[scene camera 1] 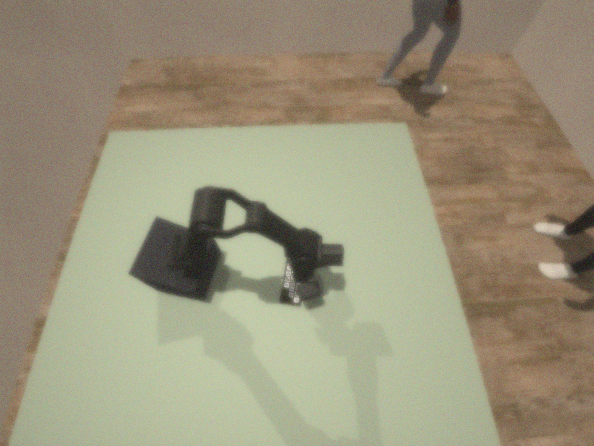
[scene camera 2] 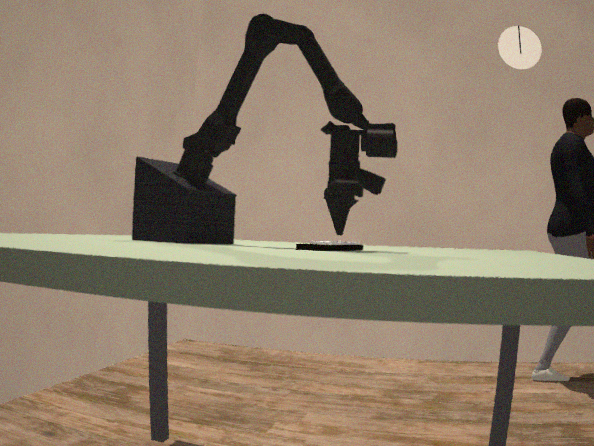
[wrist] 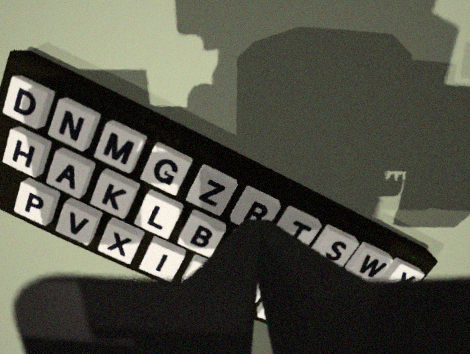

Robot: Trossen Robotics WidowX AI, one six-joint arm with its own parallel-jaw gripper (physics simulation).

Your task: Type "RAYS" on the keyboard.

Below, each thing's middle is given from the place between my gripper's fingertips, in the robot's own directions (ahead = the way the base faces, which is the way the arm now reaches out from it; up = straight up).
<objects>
Right now the black keyboard [wrist: 112, 106] is 2 cm below my hand, 1 cm to the left of it and 1 cm behind it.
</objects>
